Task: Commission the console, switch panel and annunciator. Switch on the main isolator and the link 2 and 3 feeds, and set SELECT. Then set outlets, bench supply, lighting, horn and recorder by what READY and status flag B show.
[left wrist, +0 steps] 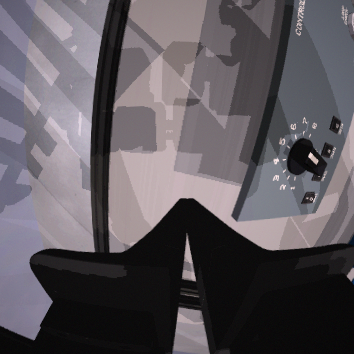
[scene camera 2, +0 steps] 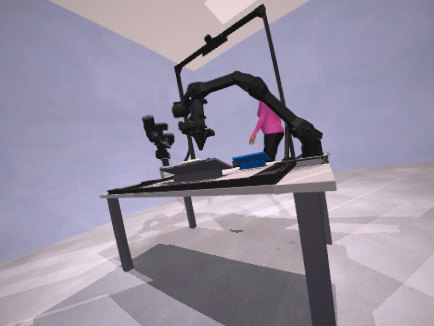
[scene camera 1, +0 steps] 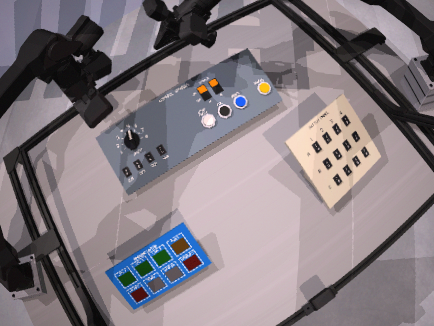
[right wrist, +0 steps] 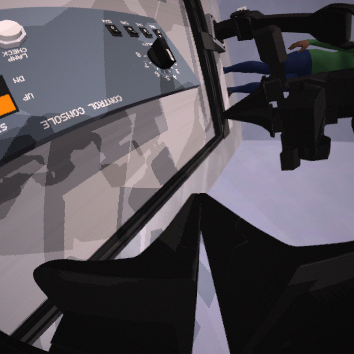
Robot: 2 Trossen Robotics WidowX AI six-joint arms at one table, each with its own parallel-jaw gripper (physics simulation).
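Where they show: left gripper, fingertip midpoint: (left wrist: pixel 185 204) (scene camera 2: pixel 200 150) (right wrist: pixel 223 114); right gripper, fingertip midpoint: (scene camera 2: pixel 169 147) (scene camera 1: pixel 154 48) (right wrist: pixel 197 199); left arm's base, origin of the base link: (scene camera 2: pixel 313 156) (scene camera 1: pixel 22 277) (right wrist: pixel 217 31); right arm's base, origin of the base link: (scene camera 2: pixel 166 166).
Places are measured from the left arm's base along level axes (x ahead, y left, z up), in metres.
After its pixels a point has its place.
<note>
The grey control console (scene camera 1: pixel 165 120) @(x 0.469, y 0.232, z 0.046 m) (scene camera 2: pixel 197 171) @(x 0.521, y 0.207, z 0.014 m) (left wrist: pixel 305 85) @(x 0.440, y 0.246, z 0.054 m) has a black SELECT knob (scene camera 1: pixel 131 141) @(x 0.386, y 0.201, z 0.063 m) (left wrist: pixel 300 156) @(x 0.383, y 0.225, z 0.067 m) (right wrist: pixel 161 57) @(x 0.393, y 0.217, z 0.060 m), whose setting I cannot read surely, four-side small toggles and two orange-topped status rockers (scene camera 1: pixel 202 90) @(x 0.567, y 0.270, z 0.053 m) (scene camera 1: pixel 214 83) @(x 0.598, y 0.279, z 0.053 m). The cream switch panel (scene camera 1: pixel 312 160) @(x 0.722, y 0.025, z 0.060 m) has switches in rows A to C. The blue annunciator (scene camera 1: pixel 114 275) @(x 0.270, y -0.065, z 0.048 m) (scene camera 2: pixel 251 160) @(x 0.364, y -0.080, z 0.016 m) has green, amber, red and grey tiles. My left gripper (scene camera 1: pixel 94 120) (scene camera 2: pixel 201 148) @(x 0.321, y 0.300, z 0.108 m) (left wrist: pixel 185 204) @(x 0.321, y 0.300, z 0.108 m) (right wrist: pixel 223 114) @(x 0.321, y 0.300, z 0.108 m) is shut and empty, above and beside the console's knob end. My right gripper (scene camera 1: pixel 159 45) @(x 0.497, y 0.352, z 0.156 m) (right wrist: pixel 197 199) @(x 0.497, y 0.352, z 0.156 m) is shut and empty, beyond the console's title edge.
A white button (scene camera 1: pixel 208 120) @(x 0.557, y 0.202, z 0.035 m), a black button (scene camera 1: pixel 225 110) @(x 0.599, y 0.212, z 0.035 m), a blue button (scene camera 1: pixel 240 101) @(x 0.638, y 0.222, z 0.035 m) and a yellow button (scene camera 1: pixel 264 88) @(x 0.702, y 0.236, z 0.034 m) sit on the console. A dark frame (scene camera 1: pixel 70 120) @(x 0.211, y 0.396, z -0.022 m) borders the table. In scene camera 2, a person in pink (scene camera 2: pixel 270 120) stands beyond the table.
</note>
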